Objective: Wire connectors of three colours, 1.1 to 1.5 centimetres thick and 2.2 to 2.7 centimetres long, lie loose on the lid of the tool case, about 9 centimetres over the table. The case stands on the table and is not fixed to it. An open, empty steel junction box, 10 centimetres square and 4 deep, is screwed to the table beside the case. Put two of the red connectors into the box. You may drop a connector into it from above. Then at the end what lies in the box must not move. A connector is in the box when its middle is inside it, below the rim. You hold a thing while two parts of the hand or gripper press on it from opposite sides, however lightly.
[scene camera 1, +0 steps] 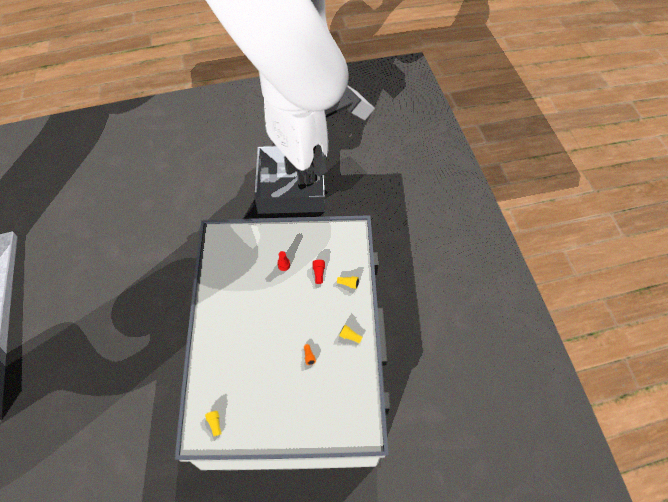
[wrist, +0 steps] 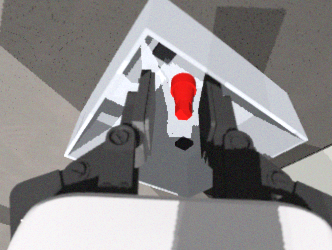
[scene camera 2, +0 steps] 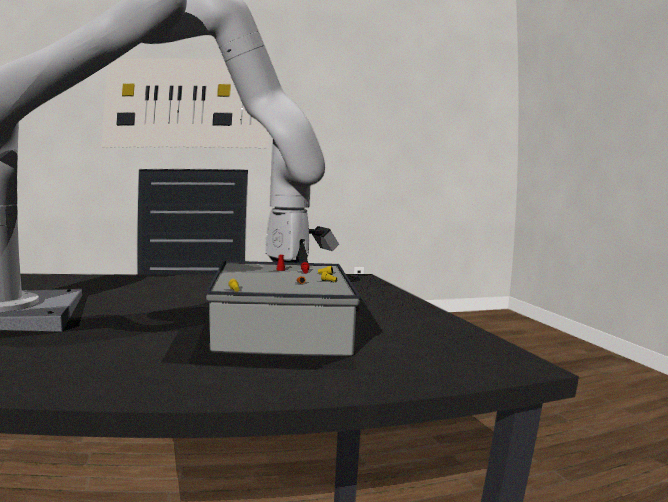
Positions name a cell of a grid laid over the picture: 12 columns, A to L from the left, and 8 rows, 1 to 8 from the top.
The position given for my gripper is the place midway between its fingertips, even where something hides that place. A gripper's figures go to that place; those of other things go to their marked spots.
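Labels:
There's a steel junction box (scene camera 1: E3) that's 86 cm from the lens, and my gripper (scene camera 1: F3) is at 85 cm from the lens. A tool case (scene camera 1: E6) is 64 cm from the lens, so the tool case is nearer to the lens than the steel junction box. The steel junction box and the tool case, at their marked spots, are 29 cm apart.

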